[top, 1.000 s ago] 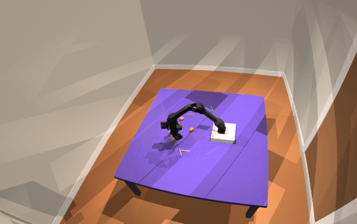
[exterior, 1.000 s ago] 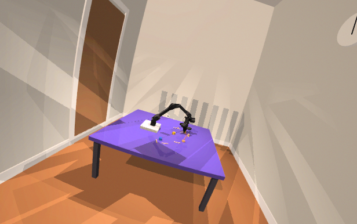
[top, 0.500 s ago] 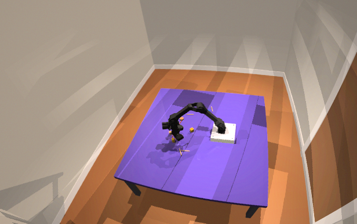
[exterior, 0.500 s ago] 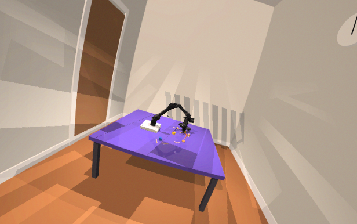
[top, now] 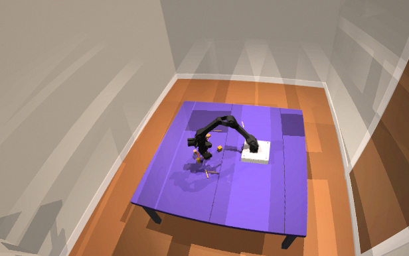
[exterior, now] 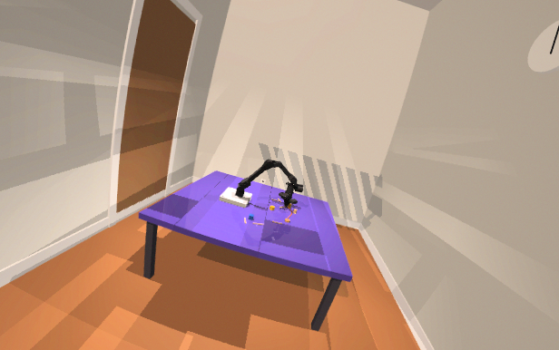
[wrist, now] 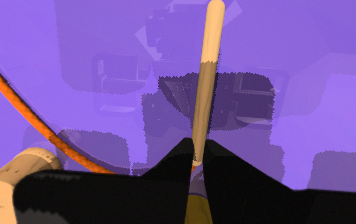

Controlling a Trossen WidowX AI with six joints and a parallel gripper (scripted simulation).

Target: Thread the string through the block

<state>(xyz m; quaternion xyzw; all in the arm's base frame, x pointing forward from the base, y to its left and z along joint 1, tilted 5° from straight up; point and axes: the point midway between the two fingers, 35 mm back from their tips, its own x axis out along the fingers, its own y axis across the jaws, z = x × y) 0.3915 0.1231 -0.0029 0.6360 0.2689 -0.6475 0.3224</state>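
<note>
Now: gripper tip 5 cm to the right of the yellow cylinder, 3 cm short of it and 1 cm below it. Round my gripper tip: yellow wooden block: 12 cm to the right, 10 cm behind; then tan cylinder: 9 cm ahead, 4 cm to the right; then thin wooden stick: 1 cm to the right, 1 cm behind.
</note>
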